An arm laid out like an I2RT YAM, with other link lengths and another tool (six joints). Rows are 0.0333 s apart.
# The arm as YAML. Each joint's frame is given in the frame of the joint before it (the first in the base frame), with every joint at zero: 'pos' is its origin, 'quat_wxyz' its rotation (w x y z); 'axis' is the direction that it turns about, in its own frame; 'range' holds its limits. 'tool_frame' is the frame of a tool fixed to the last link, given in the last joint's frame.
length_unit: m
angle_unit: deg
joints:
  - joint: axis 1
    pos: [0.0, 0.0, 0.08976]
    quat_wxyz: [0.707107, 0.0, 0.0, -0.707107]
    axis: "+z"
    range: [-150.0, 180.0]
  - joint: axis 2
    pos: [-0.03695, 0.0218, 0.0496]
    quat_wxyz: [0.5, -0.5, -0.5, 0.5]
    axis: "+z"
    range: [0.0, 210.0]
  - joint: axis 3
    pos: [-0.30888, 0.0, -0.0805]
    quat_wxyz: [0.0, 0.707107, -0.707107, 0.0]
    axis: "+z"
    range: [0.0, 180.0]
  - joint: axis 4
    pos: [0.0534, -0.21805, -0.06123]
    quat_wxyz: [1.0, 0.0, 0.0, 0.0]
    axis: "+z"
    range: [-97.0, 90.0]
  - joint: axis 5
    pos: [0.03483, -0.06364, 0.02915]
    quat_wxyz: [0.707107, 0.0, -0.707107, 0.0]
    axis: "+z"
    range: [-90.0, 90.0]
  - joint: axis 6
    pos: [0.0, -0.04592, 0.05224]
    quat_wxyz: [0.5, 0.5, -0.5, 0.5]
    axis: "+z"
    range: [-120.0, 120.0]
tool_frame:
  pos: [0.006, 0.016, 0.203]
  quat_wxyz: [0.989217, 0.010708, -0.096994, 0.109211]
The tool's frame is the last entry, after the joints.
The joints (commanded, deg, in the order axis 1, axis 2, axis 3, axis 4, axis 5, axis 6), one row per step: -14.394, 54.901, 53.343, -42.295, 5.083, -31.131; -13.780, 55.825, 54.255, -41.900, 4.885, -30.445; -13.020, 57.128, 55.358, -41.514, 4.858, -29.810; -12.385, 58.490, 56.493, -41.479, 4.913, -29.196; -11.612, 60.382, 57.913, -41.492, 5.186, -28.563; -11.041, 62.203, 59.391, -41.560, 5.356, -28.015; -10.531, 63.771, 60.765, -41.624, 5.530, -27.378; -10.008, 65.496, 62.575, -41.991, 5.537, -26.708; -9.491, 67.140, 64.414, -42.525, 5.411, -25.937; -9.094, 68.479, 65.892, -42.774, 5.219, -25.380; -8.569, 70.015, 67.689, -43.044, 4.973, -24.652; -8.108, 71.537, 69.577, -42.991, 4.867, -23.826; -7.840, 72.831, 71.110, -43.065, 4.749, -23.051; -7.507, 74.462, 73.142, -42.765, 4.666, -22.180; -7.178, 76.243, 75.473, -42.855, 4.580, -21.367
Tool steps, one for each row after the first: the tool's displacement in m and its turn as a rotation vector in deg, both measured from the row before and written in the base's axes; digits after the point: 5 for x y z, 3 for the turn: 0.00684, 0.00232, 0.00421, 0.504, -0.583, 0.285; 0.00789, 0.00217, 0.00386, 0.410, -0.344, 0.345; 0.00645, 0.00166, 0.00243, 0.428, 0.047, 0.175; 0.00793, 0.00124, 0.00176, 0.350, 0.364, 0.140; 0.00776, 0.00084, 0.00203, 0.338, 0.300, 0.069; 0.00714, 0.00077, 0.00229, 0.361, 0.132, -0.059; 0.00788, 0.00157, 0.00341, 0.500, 0.130, 0.048; 0.00740, 0.00236, 0.00321, 0.667, 0.155, 0.062; 0.00682, 0.00213, 0.00293, 0.529, -0.027, 0.138; 0.00841, 0.00300, 0.00397, 0.668, -0.160, 0.182; 0.00993, 0.00195, 0.00567, 0.577, -0.580, -0.048; 0.00762, 0.00125, 0.00373, 0.593, -0.315, -0.193; 0.01155, 0.00108, 0.00661, 0.569, -0.856, -0.215; 0.01122, 0.00123, 0.00629, 0.571, -0.604, -0.170
